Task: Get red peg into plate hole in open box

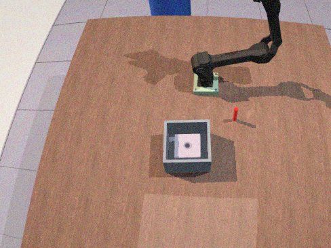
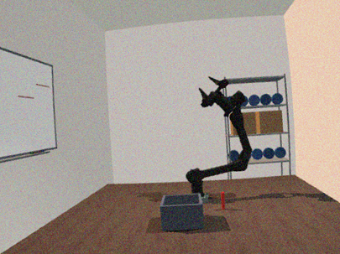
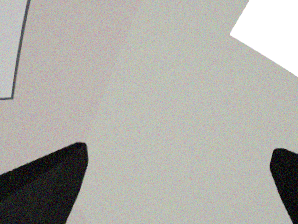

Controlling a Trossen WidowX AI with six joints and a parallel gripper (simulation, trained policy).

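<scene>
The red peg is 570 mm below my gripper tip, 250 mm ahead of it and 70 mm to the left of it. The rest, counted from my gripper tip: grey box 580 mm below, 410 mm ahead, 100 mm to the right; then pale plate 560 mm below, 410 mm ahead, 100 mm to the right.
</scene>
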